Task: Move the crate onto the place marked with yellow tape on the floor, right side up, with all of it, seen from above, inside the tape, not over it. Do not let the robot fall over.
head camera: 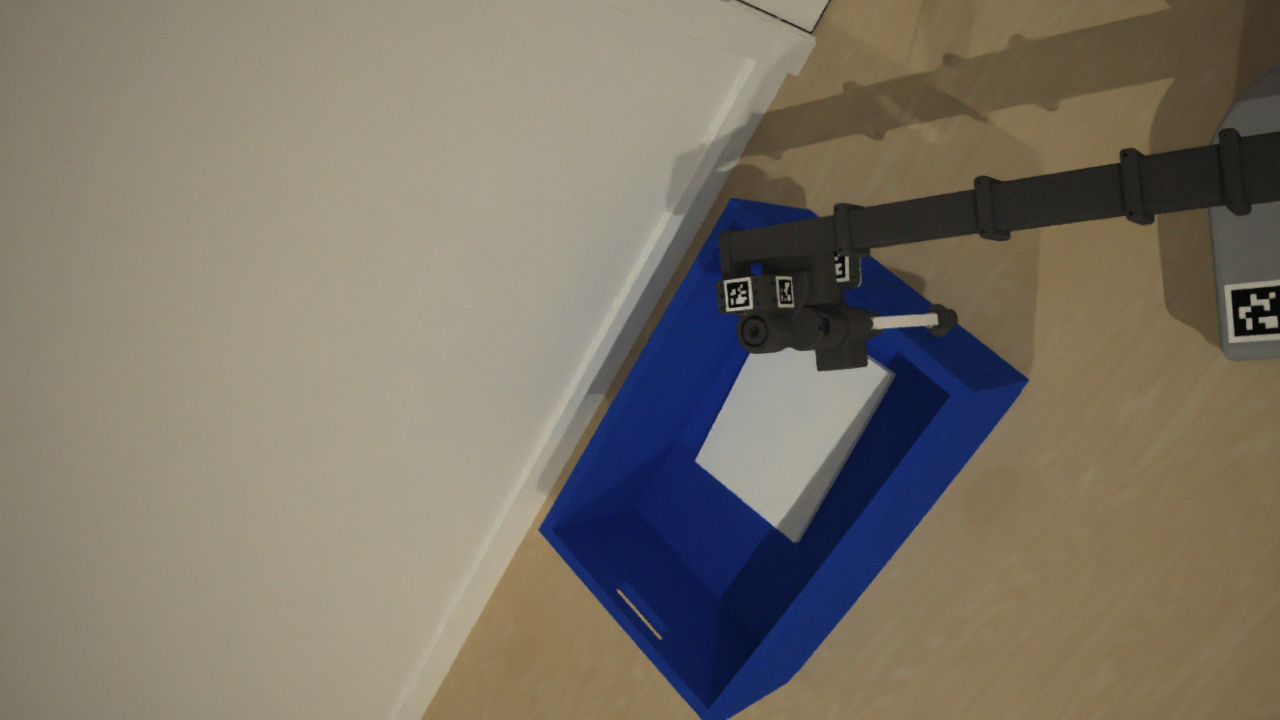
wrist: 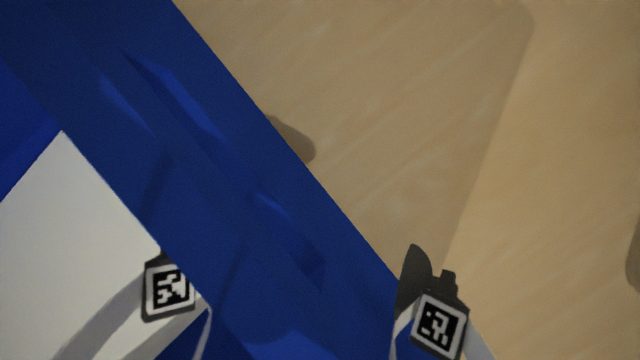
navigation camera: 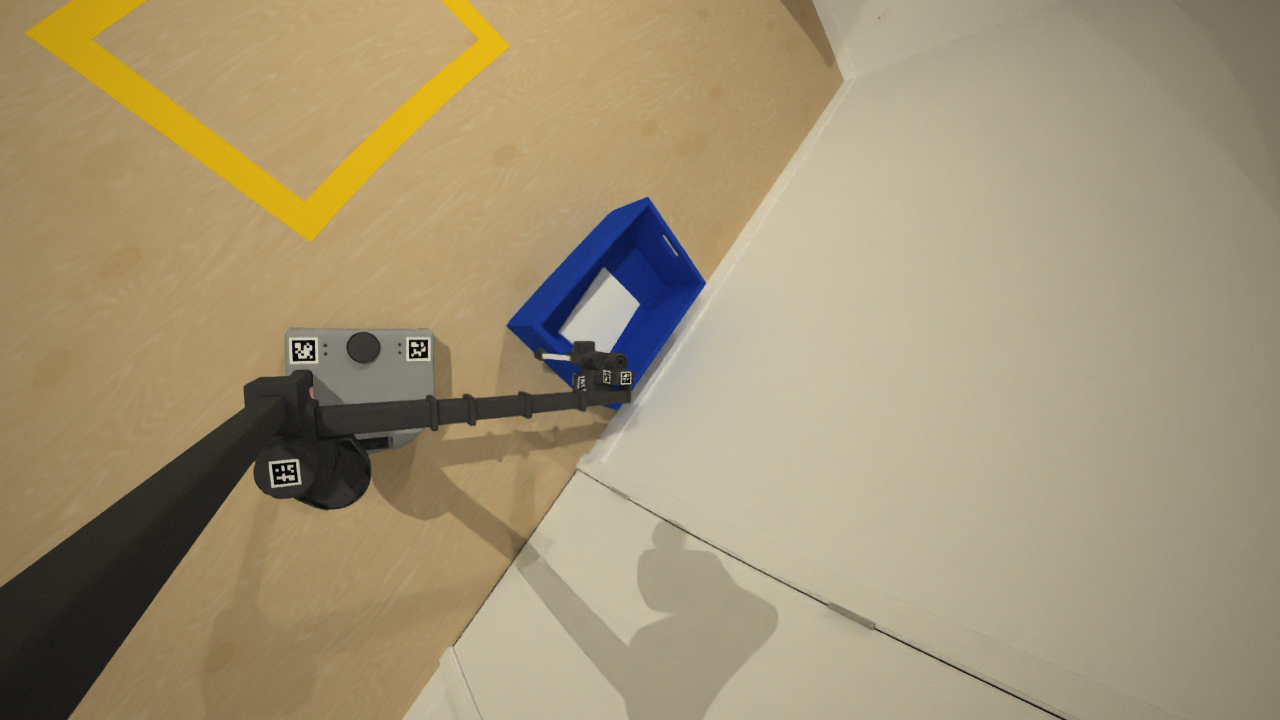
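Where they show: gripper, between the fingertips: (navigation camera: 554,353); robot's base, origin of its link: (navigation camera: 363,346).
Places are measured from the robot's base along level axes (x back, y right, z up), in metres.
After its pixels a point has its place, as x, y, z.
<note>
The blue crate (head camera: 903,510) {-0.211, 0.552, 0.136} (navigation camera: 667,313) {-0.122, 0.981, 0.152} stands right side up on the wooden floor, one long side close along the white wall. A white box (head camera: 792,439) {-0.129, 0.764, 0.034} (navigation camera: 600,312) {-0.118, 0.762, 0.034} (wrist: 61,237) lies inside it. My gripper (head camera: 895,336) {0.022, 0.535, 0.130} (navigation camera: 555,357) {0.022, 0.535, 0.130} (wrist: 310,255) {0.022, 0.535, 0.130} is at the end of the stretched-out arm, over the crate's near end wall (wrist: 224,188). Its fingers are open and straddle that wall, one inside over the white box, one outside over the floor.
The white wall (head camera: 267,357) {0.043, 1.085, 0.675} (navigation camera: 896,310) {-0.143, 1.249, 0.872} runs along the crate's far side and turns a corner near my wrist. My grey base (navigation camera: 362,363) {0.035, -0.003, 0.159} (head camera: 1249,269) {0.045, 0.135, 0.159} stands on the wooden floor between the crate and the tape.
</note>
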